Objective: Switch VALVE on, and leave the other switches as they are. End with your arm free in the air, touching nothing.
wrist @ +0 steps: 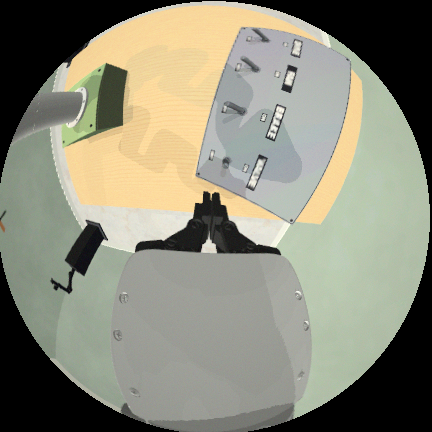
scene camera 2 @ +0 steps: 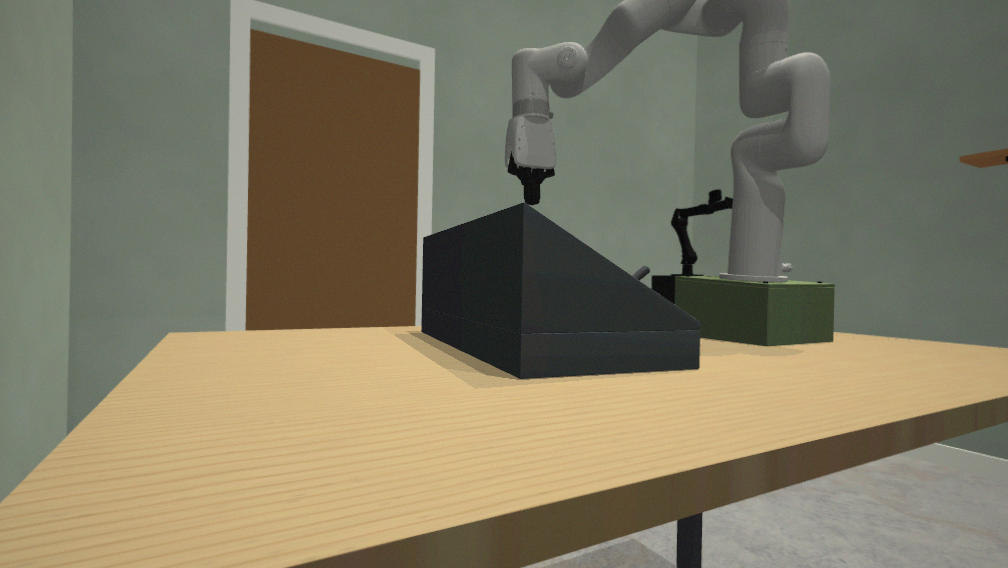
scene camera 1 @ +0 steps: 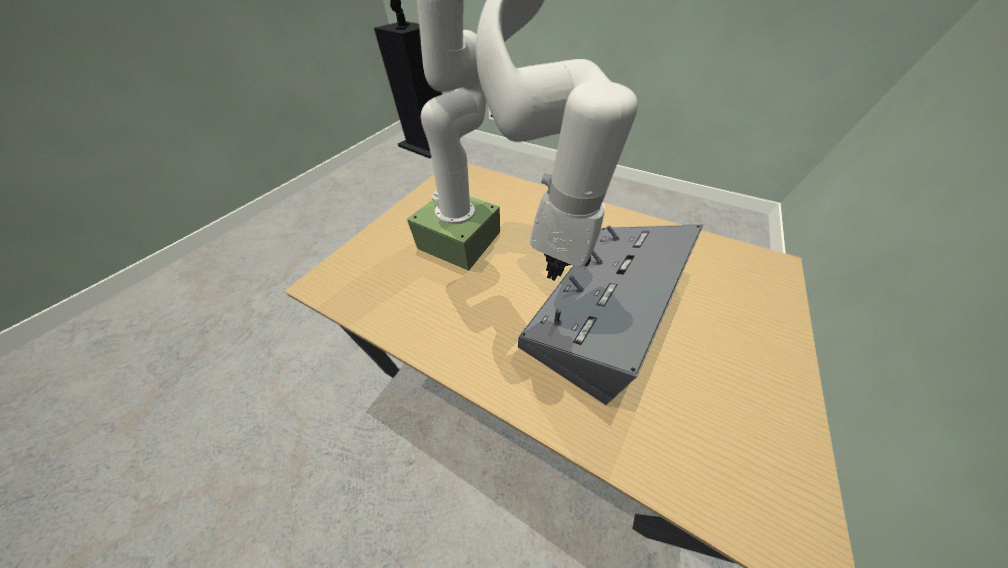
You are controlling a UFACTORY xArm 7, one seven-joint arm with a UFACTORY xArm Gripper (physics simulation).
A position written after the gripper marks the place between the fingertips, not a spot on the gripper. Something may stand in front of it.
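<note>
Scene camera 1 shows the gripper [scene camera 1: 553, 274] together with a sloped switch panel [scene camera 1: 605, 329]. In scene camera 2 there are the gripper [scene camera 2: 532, 204] and the panel [scene camera 2: 513, 289], while the wrist view takes in both the panel [wrist: 294, 103] and the gripper [wrist: 209, 203].
</note>
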